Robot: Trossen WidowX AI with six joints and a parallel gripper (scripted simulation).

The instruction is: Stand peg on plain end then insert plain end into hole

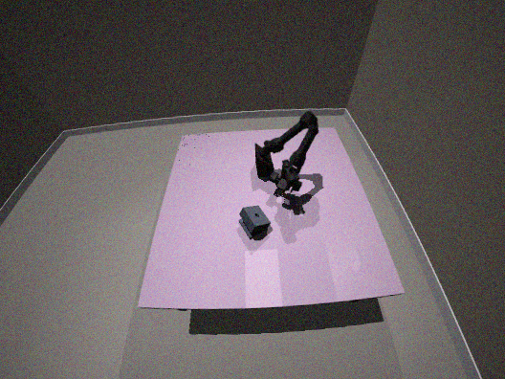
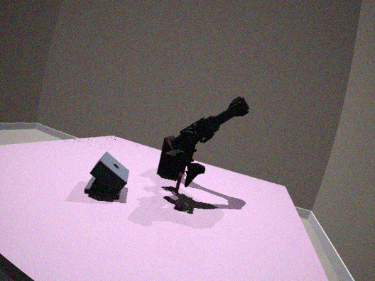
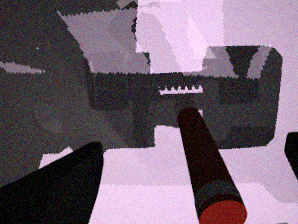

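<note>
Now: gripper tip 20 mm below the red peg. Round my gripper tip: sloped panel: 210 mm ahead, 170 mm to the right, 30 mm above.
</note>
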